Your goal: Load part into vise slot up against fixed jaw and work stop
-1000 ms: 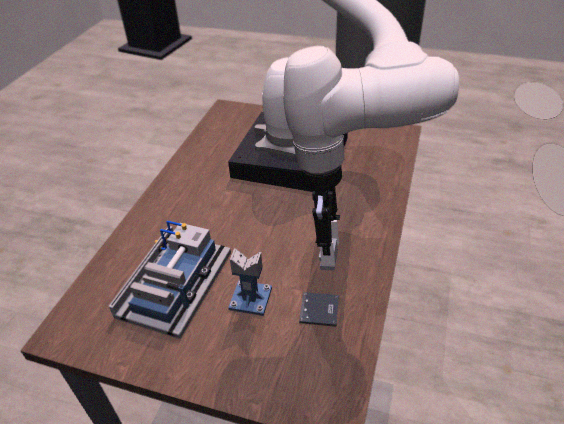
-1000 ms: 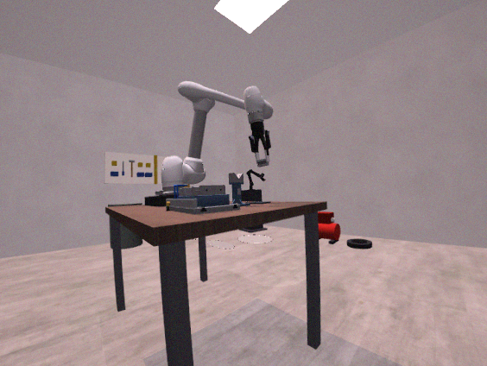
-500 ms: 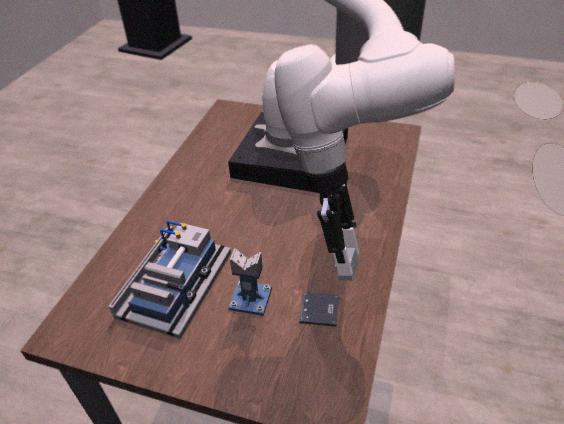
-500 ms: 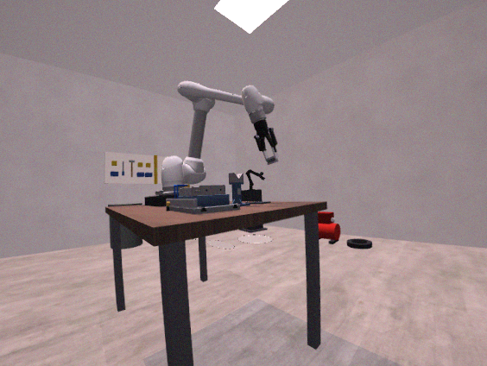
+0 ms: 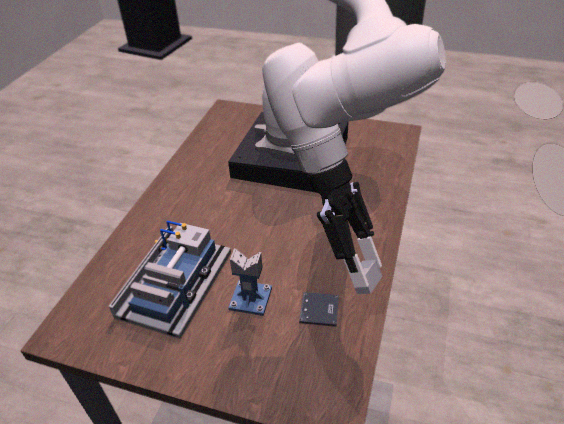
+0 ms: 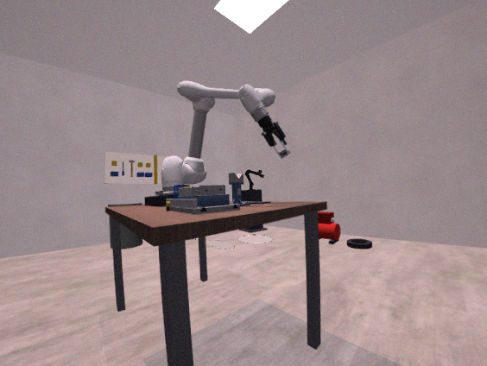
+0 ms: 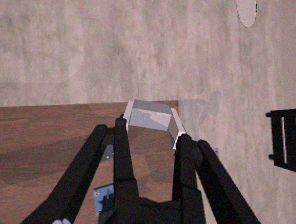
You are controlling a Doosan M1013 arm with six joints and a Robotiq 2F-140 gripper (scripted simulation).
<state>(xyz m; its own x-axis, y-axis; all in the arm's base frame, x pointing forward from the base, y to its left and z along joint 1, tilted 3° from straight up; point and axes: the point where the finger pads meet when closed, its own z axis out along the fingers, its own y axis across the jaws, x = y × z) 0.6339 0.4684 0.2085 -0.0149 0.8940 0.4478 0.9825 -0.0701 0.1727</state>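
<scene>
Now: the part 3 cm below my hand, 1 cm to the left of it and 1 cm ahead of it. Round my hand: fixed jaw: 48 cm to the right, 23 cm below, 10 cm ahead; work stop: 44 cm to the right, 22 cm below, 7 cm ahead; moving jaw: 49 cm to the right, 23 cm below, 4 cm ahead.
</scene>
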